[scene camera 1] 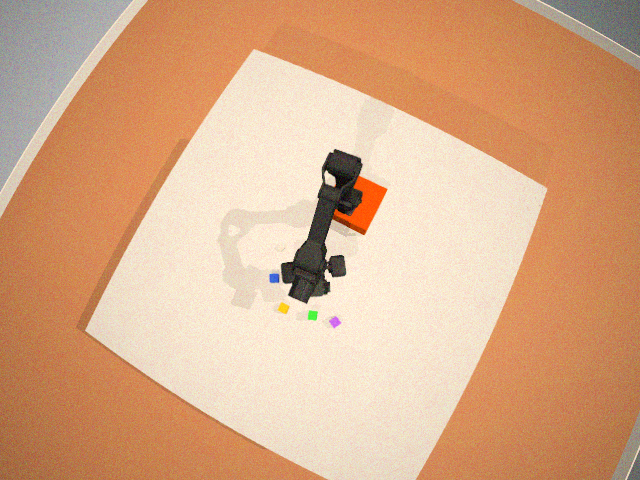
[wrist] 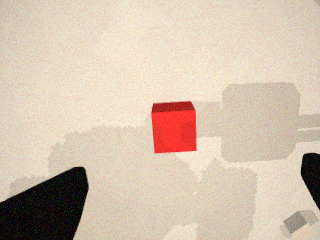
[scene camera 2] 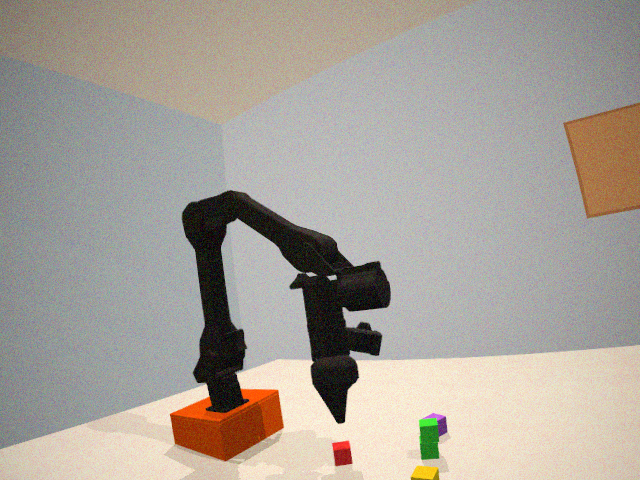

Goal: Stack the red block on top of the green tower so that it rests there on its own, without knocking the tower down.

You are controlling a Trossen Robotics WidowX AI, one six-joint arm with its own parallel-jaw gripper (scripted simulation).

My gripper is open and holds nothing. Also in view: a red block.
My gripper also shows in scene camera 1 and in the wrist view.
